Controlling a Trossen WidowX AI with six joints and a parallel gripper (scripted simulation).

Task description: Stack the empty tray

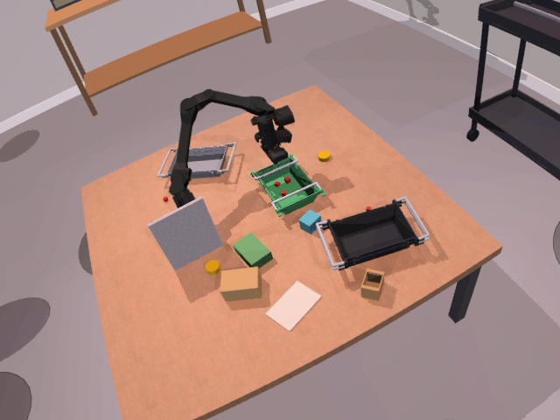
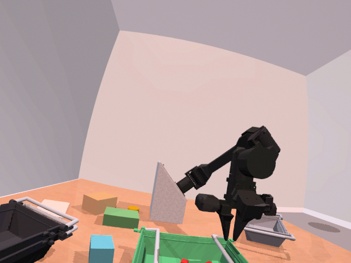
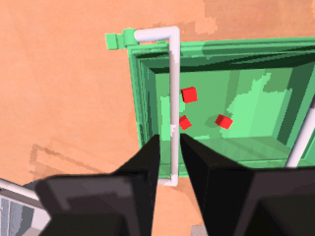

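The grey tray is 220 mm behind my gripper tip, 310 mm to the left of it and 50 mm below it. Also, from my gripper tip: white sheet 270 mm behind, 520 mm to the right, 90 mm below; then blue cube 40 mm behind, 290 mm to the right, 70 mm below; then green block 270 mm behind, 260 mm to the right, 70 mm below.
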